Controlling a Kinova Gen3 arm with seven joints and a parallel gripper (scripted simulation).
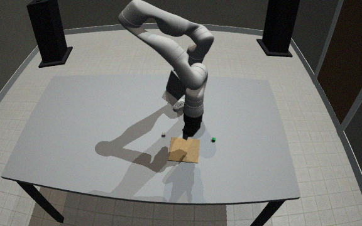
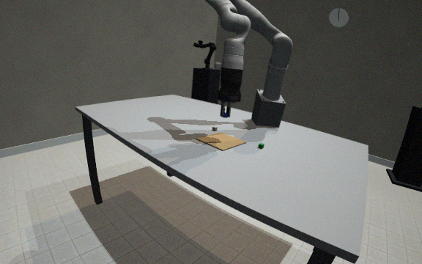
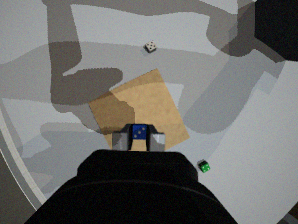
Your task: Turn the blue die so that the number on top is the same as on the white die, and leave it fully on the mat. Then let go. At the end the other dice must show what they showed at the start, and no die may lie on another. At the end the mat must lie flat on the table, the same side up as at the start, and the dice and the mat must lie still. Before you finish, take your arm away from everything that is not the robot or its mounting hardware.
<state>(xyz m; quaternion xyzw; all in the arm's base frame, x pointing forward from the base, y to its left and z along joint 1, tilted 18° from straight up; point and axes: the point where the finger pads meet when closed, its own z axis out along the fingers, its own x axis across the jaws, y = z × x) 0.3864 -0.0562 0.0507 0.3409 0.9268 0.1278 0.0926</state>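
Now: the blue die 10 mm below my hand. The rest, counted from my hand: white die 110 mm below, 100 mm to the right, 100 mm behind; then green die 140 mm to the left, 110 mm below, 50 mm behind; then tan mat 110 mm below, 10 mm to the right.
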